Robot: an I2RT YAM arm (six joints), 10 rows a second.
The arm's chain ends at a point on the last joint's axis. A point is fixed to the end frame.
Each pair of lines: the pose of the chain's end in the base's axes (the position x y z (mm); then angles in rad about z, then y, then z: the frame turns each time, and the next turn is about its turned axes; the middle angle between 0 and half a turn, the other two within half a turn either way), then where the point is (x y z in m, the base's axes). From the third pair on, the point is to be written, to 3 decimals.
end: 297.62, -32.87, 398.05, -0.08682, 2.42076, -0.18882
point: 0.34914 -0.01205 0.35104
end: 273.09, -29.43, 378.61, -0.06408, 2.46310, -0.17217
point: 0.32241 -0.00744 0.32981
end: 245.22, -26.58, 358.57, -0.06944, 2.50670, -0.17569
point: 0.292 -0.005 0.308
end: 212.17, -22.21, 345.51, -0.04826, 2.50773, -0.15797
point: 0.259 0.001 0.295
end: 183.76, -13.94, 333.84, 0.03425, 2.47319, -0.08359
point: 0.232 0.012 0.286
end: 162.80, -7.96, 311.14, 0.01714, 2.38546, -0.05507
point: 0.216 0.017 0.268
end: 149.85, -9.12, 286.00, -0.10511, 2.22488, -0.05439
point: 0.212 0.009 0.252
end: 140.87, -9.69, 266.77, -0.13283, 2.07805, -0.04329
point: 0.208 0.006 0.242
